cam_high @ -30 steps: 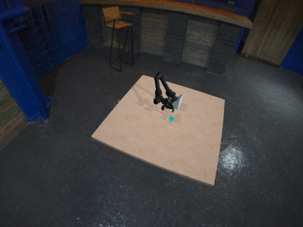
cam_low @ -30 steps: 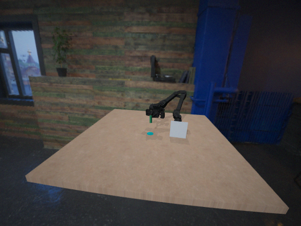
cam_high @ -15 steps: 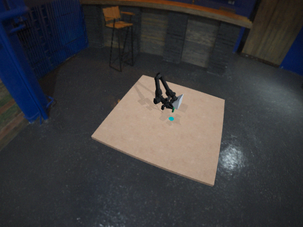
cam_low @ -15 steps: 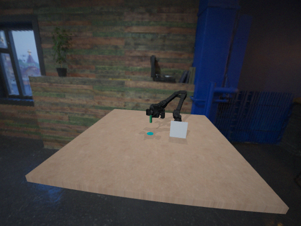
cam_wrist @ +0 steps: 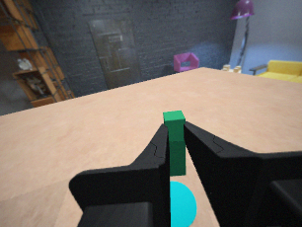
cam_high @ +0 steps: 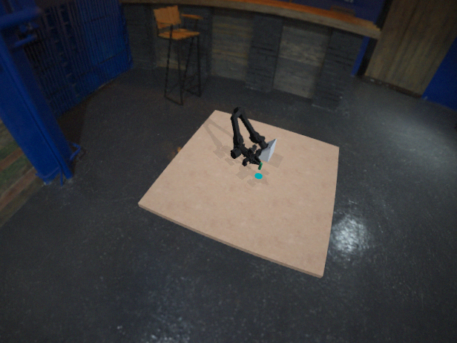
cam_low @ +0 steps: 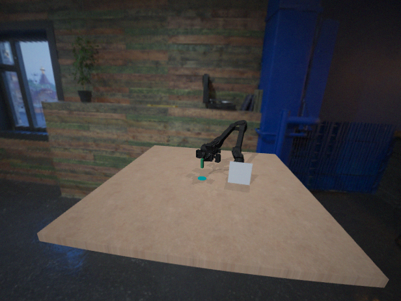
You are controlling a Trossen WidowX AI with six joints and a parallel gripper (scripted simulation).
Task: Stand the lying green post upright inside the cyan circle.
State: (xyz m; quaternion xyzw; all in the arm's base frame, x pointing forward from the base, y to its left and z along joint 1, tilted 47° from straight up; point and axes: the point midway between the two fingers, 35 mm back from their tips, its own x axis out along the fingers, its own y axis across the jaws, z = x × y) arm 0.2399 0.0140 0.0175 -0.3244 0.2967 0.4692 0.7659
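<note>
My gripper tip is 130 mm above the cyan circle. Also, from my gripper tip: green post: 20 mm below.
</note>
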